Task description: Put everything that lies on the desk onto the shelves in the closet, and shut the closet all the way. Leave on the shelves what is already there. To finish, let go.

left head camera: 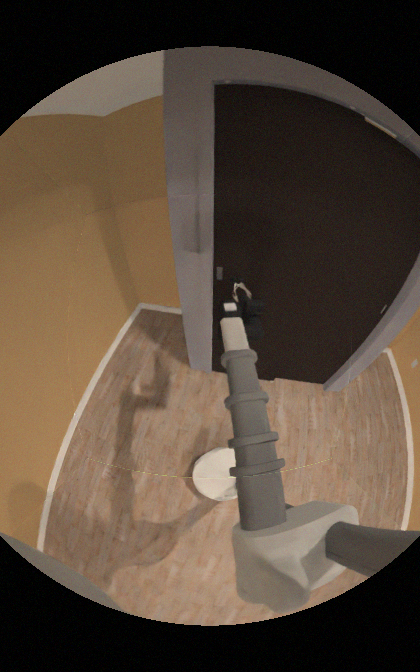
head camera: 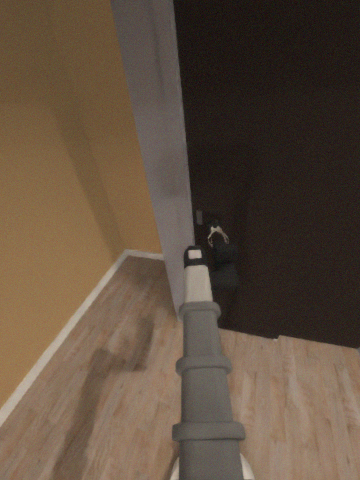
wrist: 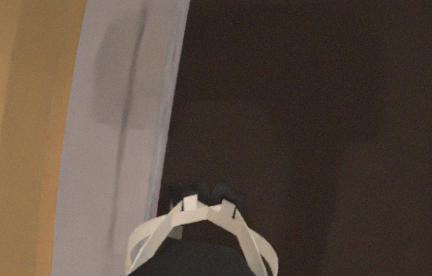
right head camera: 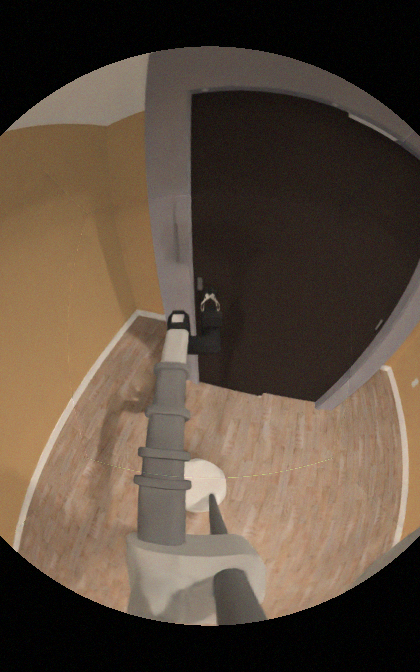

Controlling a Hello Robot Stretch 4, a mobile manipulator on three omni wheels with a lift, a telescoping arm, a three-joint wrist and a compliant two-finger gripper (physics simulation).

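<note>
The closet's dark brown doors (head camera: 290,150) (left head camera: 310,200) (right head camera: 300,225) (wrist: 325,75) fill the grey frame, and no gap shows along the left jamb. A small grey handle (head camera: 199,217) (left head camera: 219,273) (right head camera: 200,283) sits near the left door edge; in the wrist view it is partly hidden behind the left finger. My gripper (head camera: 214,222) (left head camera: 237,282) (right head camera: 210,292) (wrist: 210,194) is shut with nothing between its fingertips, in front of the door, just right of the handle. Whether the fingertips touch the door is unclear. The desk, its objects and the shelves do not show.
The grey door frame (head camera: 155,100) (left head camera: 190,175) (right head camera: 170,200) (wrist: 115,150) stands close on the gripper's left. An ochre wall (head camera: 60,200) (left head camera: 45,300) (right head camera: 40,300) runs along the left. A second small handle (left head camera: 384,309) (right head camera: 379,324) is near the right jamb.
</note>
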